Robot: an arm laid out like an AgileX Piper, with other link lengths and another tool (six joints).
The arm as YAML. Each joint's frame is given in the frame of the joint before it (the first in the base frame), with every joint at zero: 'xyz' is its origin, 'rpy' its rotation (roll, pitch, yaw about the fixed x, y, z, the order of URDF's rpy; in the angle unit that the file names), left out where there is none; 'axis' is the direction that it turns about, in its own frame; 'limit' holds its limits. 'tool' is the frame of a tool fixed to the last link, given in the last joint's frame.
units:
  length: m
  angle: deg
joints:
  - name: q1
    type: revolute
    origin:
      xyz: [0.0, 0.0, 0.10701]
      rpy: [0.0, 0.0, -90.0]
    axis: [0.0, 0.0, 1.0]
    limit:
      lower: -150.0
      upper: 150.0
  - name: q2
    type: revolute
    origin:
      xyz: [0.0, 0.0, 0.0]
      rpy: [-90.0, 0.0, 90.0]
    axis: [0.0, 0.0, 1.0]
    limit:
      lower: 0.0
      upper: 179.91
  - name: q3
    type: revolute
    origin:
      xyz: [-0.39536, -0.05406, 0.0]
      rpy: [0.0, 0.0, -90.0]
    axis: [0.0, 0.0, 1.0]
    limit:
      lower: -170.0
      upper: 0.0
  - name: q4
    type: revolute
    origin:
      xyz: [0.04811, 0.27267, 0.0]
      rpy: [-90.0, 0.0, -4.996]
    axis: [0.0, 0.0, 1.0]
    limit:
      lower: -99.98
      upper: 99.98
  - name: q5
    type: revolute
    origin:
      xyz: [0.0, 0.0, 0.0]
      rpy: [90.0, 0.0, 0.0]
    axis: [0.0, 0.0, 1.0]
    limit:
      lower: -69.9
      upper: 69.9
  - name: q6
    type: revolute
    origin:
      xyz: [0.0, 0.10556, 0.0]
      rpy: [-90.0, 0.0, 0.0]
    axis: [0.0, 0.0, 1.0]
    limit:
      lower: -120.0
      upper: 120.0
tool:
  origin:
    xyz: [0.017, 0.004, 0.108]
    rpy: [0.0, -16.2, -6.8]
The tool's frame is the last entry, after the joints.
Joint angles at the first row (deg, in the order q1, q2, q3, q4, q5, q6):
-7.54 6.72 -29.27 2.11 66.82 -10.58
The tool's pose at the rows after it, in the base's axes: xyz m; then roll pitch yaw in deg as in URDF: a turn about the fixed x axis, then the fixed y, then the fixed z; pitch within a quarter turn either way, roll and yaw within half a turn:
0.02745 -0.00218 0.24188 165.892 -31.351 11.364
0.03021 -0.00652 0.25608 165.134 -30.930 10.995
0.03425 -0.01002 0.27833 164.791 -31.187 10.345
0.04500 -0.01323 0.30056 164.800 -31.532 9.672
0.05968 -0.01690 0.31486 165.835 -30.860 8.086
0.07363 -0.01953 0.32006 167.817 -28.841 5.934
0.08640 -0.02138 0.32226 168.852 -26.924 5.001
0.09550 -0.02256 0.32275 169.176 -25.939 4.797
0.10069 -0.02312 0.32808 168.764 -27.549 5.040
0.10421 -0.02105 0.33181 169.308 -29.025 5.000
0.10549 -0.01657 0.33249 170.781 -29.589 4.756
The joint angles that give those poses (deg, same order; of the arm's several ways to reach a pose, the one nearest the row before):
-7.46 9.04 -30.61 0.72 67.13 -9.95
-7.46 11.10 -32.94 -0.43 67.59 -9.58
-7.46 13.73 -36.56 -1.24 68.25 -8.90
-7.46 17.24 -39.77 -1.72 67.64 -8.19
-7.46 21.21 -41.91 -2.14 66.76 -6.81
-7.46 25.07 -43.25 -2.22 66.68 -5.14
-7.46 28.29 -44.09 -2.22 66.38 -4.48
-7.46 30.25 -44.33 -2.22 65.70 -4.36
-7.46 30.47 -44.43 -2.23 63.93 -4.34
-7.46 30.46 -44.43 -1.45 62.60 -4.25
-7.46 30.46 -44.43 0.00 62.32 -4.24

